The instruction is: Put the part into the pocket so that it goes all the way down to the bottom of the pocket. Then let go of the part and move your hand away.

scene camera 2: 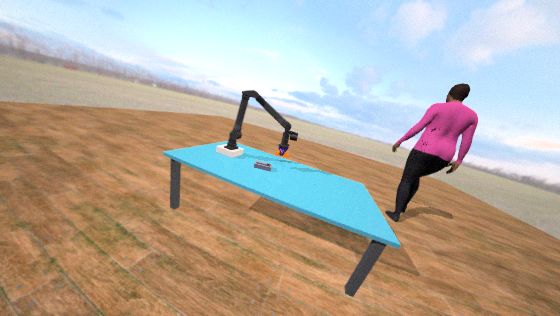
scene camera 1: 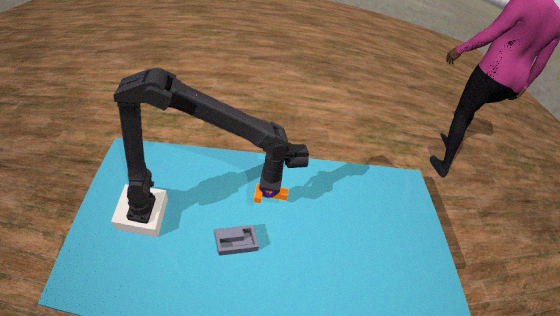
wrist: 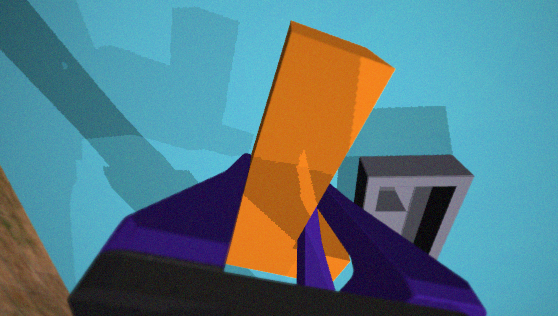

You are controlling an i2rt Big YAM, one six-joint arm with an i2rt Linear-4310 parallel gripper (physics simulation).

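Note:
The orange L-shaped part is held above the blue table, its shadow apart from it. My gripper is shut on the part's long bar, with a purple finger on each side; the short leg shows low in the wrist view, partly behind the right finger. The grey block with the pocket lies flat on the table. In scene camera 1 the gripper and part are beyond the block and to its right. The right finger hides part of the block in the wrist view.
The arm's white base block stands at the left on the blue table. A person in a pink top stands on the wooden floor beyond the table's right end.

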